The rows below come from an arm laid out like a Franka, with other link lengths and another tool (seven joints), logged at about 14 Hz.
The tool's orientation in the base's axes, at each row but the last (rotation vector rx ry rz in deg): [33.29 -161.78 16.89]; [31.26 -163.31 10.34]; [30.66 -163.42 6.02]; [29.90 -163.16 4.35]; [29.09 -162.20 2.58]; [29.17 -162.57 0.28]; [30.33 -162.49 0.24]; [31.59 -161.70 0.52]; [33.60 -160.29 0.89]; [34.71 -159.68 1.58]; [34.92 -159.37 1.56]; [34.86 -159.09 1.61]
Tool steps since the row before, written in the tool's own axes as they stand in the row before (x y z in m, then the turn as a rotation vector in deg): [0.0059 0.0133 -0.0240 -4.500 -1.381 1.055]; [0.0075 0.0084 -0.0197 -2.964 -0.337 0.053]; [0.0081 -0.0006 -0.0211 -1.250 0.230 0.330]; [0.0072 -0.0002 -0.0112 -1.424 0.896 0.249]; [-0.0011 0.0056 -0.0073 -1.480 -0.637 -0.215]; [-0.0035 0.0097 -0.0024 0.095 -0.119 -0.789]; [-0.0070 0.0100 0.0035 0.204 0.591 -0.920]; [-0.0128 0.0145 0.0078 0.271 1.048 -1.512]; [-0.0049 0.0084 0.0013 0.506 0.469 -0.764]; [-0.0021 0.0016 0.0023 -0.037 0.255 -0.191]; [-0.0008 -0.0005 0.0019 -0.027 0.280 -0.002]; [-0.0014 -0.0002 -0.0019 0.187 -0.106 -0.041]
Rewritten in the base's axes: [-0.0060 0.0157 0.0225 4.370 0.121 -2.039]; [-0.0059 0.0084 0.0202 2.794 0.713 -0.767]; [-0.0025 -0.0010 0.0224 0.975 0.612 -0.632]; [-0.0039 -0.0016 0.0126 0.915 1.302 -0.601]; [0.0009 0.0062 0.0068 1.612 -0.082 -0.193]; [0.0005 0.0104 0.0018 0.153 -0.106 0.782]; [0.0019 0.0116 -0.0047 -0.165 0.525 0.967]; [0.0040 0.0177 -0.0102 -0.242 0.958 1.575]; [0.0006 0.0095 -0.0022 -0.422 0.284 0.895]; [0.0005 0.0021 -0.0027 -0.020 0.262 0.183]; [0.0004 -0.0003 -0.0021 -0.091 0.266 0.006]; [0.0018 0.0005 0.0014 -0.107 -0.169 0.089]
